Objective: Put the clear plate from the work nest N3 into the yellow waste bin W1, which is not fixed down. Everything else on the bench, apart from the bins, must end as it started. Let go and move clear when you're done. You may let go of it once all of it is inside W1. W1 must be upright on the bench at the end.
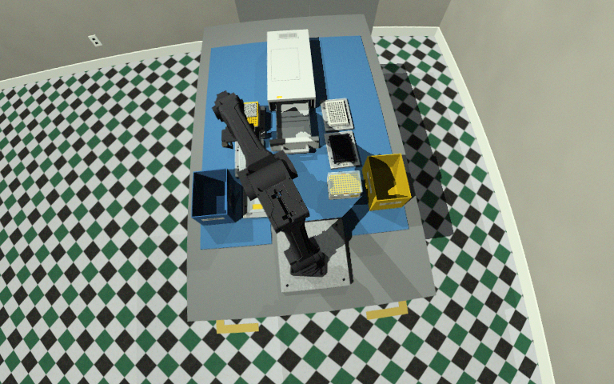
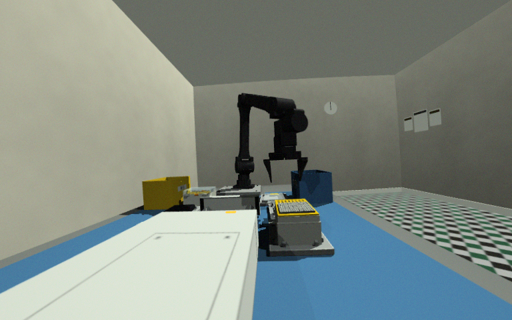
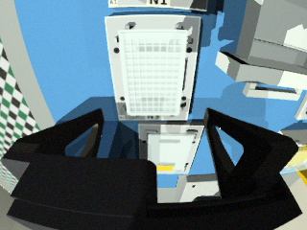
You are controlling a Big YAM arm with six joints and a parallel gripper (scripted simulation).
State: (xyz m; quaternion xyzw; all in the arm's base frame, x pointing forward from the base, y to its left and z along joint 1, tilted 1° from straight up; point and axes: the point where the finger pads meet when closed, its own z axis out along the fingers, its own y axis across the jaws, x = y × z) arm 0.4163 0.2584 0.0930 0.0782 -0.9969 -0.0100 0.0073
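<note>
Now: hand 9 cm above the clear plate. Round my hand: yellow tip box: 17 cm ahead, 1 cm to the left, 6 cm below; lidded plate: 17 cm behind, 6 cm to the right, 10 cm below; grey nest: 11 cm below.
</note>
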